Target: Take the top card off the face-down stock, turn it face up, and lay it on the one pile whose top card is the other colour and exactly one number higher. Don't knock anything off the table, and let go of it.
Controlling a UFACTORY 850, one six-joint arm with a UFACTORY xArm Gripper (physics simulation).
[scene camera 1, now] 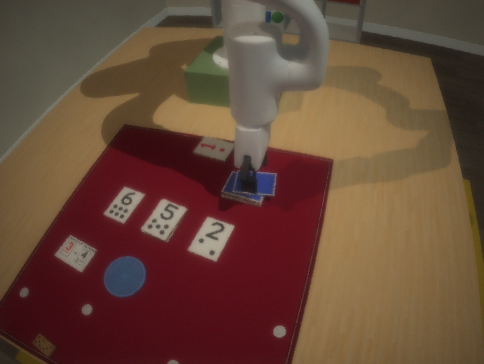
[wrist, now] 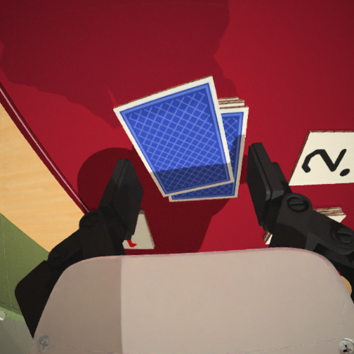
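Observation:
The stock [scene camera 1: 242,199] [wrist: 241,130] lies face down on the mat, with blue backs. Its top card [scene camera 1: 267,184] [wrist: 175,132] is turned askew and sticks out past one side of the stock. My gripper [scene camera 1: 248,184] [wrist: 190,168] is open and empty, low over the stock; in the wrist view its fingers stand on either side of the cards. Face-up piles show a black 6 [scene camera 1: 124,205], a black 5 [scene camera 1: 164,219] and a black 2 [scene camera 1: 211,239] [wrist: 327,159]. A red 1 [scene camera 1: 214,148] [wrist: 144,234] lies behind them. The top card's face is hidden.
The dark red mat [scene camera 1: 200,305] [wrist: 280,60] lies on the wooden table [scene camera 1: 390,240]. A small example card [scene camera 1: 76,253] and a blue disc [scene camera 1: 125,276] lie near the front left, with small white discs around. A green box [scene camera 1: 207,85] stands behind the mat.

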